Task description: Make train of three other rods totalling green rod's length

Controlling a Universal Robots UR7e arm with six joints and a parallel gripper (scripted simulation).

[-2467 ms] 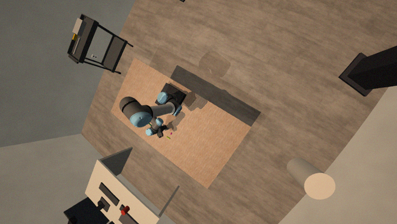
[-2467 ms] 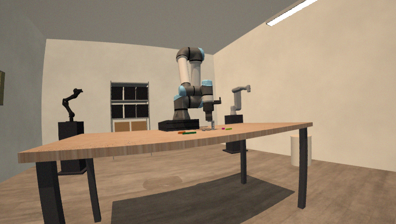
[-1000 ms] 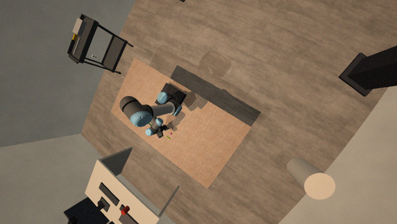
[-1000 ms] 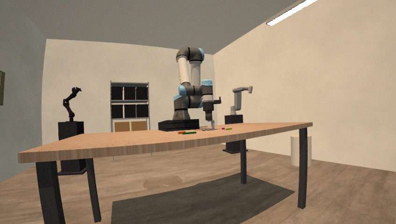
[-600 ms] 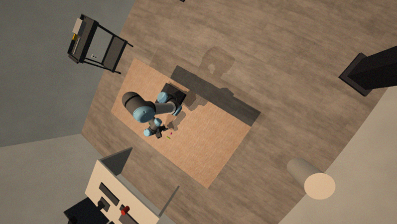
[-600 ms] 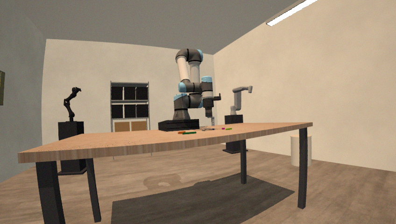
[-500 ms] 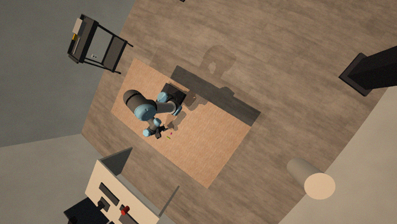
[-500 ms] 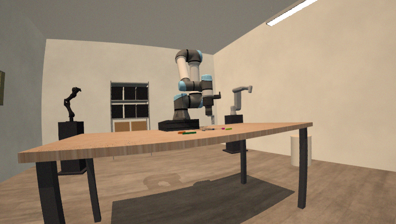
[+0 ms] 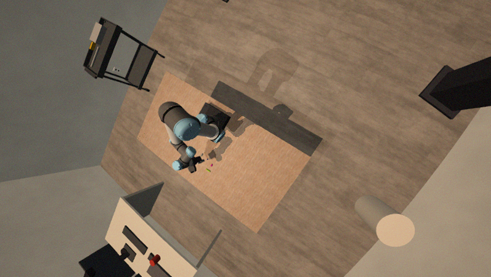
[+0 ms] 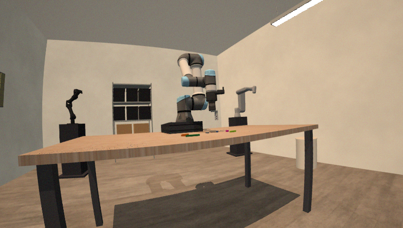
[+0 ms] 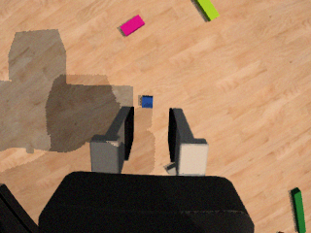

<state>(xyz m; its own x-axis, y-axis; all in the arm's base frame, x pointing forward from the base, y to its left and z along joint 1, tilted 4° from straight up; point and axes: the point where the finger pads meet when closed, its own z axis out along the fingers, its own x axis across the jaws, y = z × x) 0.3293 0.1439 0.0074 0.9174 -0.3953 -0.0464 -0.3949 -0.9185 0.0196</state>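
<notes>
Now: the magenta rod 100 mm below my hand, 70 mm to the left of it and 10 mm ahead of it. The rest, counted from my hand: lime rod: 100 mm below, 80 mm to the left, 80 mm ahead; then small blue rod: 100 mm below; then grey rod: 100 mm below, 70 mm to the right.
</notes>
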